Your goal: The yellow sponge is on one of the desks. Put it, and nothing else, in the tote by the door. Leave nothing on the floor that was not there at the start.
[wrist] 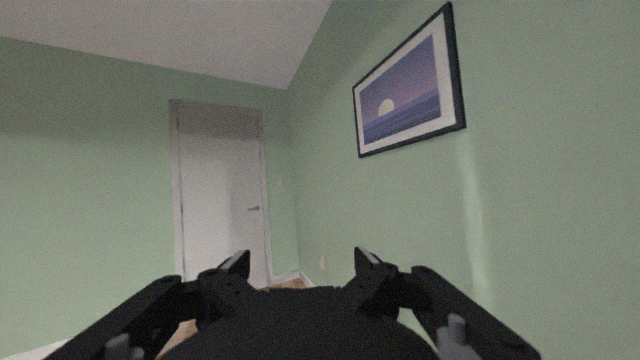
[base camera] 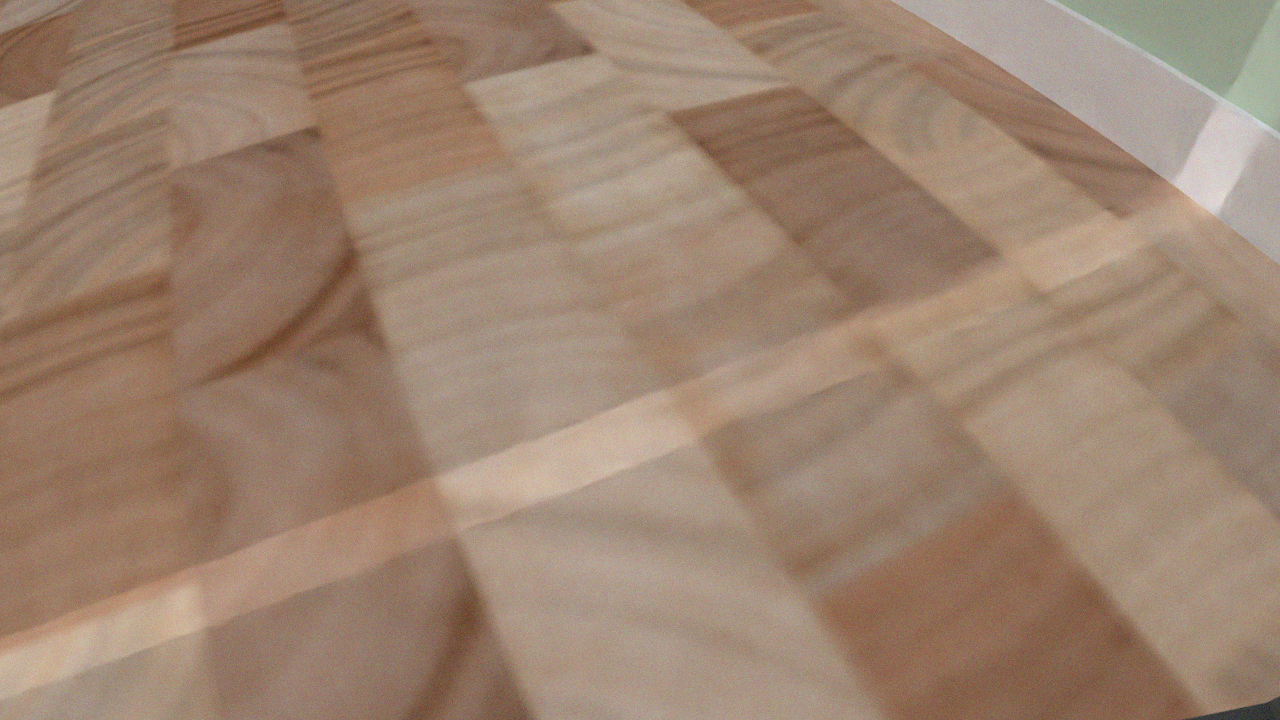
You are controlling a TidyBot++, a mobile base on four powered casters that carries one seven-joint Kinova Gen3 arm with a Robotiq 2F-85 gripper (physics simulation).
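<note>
My gripper is open in the wrist view, its two black fingertips wide apart with no object between them. It points across the room toward a white door, which stands shut left of the middle of the wrist view. The yellow sponge, the desks and the tote do not show in either view.
The wood-block floor fills most of the base camera view. A white baseboard and green wall run along its upper right. In the wrist view a green wall with a framed sunset picture stands at the right.
</note>
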